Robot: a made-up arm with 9 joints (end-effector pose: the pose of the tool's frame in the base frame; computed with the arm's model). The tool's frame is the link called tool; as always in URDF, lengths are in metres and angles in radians. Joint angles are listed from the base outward.
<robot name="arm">
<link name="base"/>
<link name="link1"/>
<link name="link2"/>
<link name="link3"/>
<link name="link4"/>
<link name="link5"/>
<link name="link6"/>
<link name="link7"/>
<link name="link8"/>
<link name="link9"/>
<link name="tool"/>
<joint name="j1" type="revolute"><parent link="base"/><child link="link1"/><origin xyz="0.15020 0.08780 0.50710" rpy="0.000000 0.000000 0.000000"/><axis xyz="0 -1 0"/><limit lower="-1.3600" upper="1.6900" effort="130" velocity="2.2"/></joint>
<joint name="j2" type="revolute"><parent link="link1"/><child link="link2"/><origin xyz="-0.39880 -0.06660 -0.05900" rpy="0.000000 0.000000 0.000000"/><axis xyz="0 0 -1"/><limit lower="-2.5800" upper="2.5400" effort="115" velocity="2.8"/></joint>
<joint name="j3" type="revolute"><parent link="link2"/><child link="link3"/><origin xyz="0.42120 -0.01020 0.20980" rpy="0.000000 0.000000 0.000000"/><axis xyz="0.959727 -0.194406 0.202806"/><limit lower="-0.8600" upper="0.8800" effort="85" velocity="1"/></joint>
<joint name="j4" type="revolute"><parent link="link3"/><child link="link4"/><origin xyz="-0.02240 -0.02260 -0.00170" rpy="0.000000 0.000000 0.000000"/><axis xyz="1 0 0"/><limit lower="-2.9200" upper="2.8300" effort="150" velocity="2.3"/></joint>
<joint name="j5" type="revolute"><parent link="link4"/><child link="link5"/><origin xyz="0.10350 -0.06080 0.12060" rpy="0.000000 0.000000 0.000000"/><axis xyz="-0.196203 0.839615 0.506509"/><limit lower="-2.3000" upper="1.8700" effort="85" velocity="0.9"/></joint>
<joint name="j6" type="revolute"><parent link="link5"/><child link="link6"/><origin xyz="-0.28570 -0.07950 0.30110" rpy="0.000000 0.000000 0.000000"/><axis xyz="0.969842 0.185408 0.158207"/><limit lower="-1.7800" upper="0.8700" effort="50" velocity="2.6"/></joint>
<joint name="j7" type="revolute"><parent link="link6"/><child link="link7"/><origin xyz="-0.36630 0.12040 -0.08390" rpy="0.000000 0.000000 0.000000"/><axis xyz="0.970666 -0.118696 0.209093"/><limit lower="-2.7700" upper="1.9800" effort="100" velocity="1.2"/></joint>
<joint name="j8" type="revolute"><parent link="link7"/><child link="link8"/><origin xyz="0.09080 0.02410 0.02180" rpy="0.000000 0.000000 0.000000"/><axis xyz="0.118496 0.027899 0.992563"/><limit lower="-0.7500" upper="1.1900" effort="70" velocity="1"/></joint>
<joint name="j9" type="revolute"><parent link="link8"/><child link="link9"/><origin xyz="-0.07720 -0.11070 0.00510" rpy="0.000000 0.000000 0.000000"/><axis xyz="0.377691 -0.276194 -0.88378"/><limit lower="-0.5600" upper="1.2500" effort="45" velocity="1.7"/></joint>
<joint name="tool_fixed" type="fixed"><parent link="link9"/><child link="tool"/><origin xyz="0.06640 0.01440 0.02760" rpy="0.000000 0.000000 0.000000"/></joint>
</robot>
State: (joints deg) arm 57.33 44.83 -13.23 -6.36 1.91 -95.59 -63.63 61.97 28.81
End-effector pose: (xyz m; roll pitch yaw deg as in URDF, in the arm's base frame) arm -0.4778 -0.1093 0.4586 -81.66 -27.91 -94.02
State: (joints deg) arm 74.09 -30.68 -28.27 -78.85 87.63 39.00 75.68 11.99 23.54
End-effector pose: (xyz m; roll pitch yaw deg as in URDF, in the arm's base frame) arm 0.0797 0.9314 0.4093 56.86 -22.76 -74.01
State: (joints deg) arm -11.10 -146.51 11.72 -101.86 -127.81 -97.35 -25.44 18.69 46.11
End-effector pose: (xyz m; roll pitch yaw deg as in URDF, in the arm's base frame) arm -0.6627 0.6041 0.4697 106.27 12.50 -58.68
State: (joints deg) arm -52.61 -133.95 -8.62 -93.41 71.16 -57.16 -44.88 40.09 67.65
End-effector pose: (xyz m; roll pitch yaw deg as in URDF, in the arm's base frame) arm -0.4898 -0.0322 1.5881 -129.83 4.58 120.67
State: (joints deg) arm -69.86 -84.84 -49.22 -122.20 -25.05 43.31 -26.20 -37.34 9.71
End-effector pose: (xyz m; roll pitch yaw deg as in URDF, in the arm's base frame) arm -0.0841 -0.1926 1.0309 -76.25 -32.44 94.25
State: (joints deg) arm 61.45 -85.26 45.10 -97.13 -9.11 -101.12 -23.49 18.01 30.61
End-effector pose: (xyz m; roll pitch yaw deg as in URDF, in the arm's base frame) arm -0.2989 -0.0477 0.2378 138.61 18.77 134.50
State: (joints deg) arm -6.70 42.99 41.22 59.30 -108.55 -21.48 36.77 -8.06 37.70
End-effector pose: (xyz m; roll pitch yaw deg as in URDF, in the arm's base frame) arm 0.2467 -0.0402 1.0368 30.06 69.95 143.62
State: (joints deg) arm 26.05 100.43 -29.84 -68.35 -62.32 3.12 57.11 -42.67 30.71
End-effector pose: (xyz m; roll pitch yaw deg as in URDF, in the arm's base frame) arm -0.3833 0.1087 0.2051 43.08 -34.92 -139.03
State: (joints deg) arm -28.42 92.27 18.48 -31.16 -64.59 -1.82 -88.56 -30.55 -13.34
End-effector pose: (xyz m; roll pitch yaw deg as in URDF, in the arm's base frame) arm -0.0128 -0.0418 0.4977 20.72 -80.19 126.81
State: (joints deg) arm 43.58 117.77 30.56 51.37 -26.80 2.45 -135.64 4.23 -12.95
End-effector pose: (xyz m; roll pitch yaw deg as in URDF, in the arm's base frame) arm -0.4139 0.1899 0.3080 9.76 62.80 -96.86
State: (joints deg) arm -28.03 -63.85 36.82 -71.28 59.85 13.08 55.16 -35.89 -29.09
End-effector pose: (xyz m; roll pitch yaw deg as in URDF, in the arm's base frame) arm 0.0705 0.3438 1.5076 62.51 62.04 112.57
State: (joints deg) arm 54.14 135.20 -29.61 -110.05 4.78 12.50 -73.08 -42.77 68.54
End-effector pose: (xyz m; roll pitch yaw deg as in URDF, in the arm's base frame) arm 0.2938 -0.1428 0.3862 -123.48 -16.45 -32.35
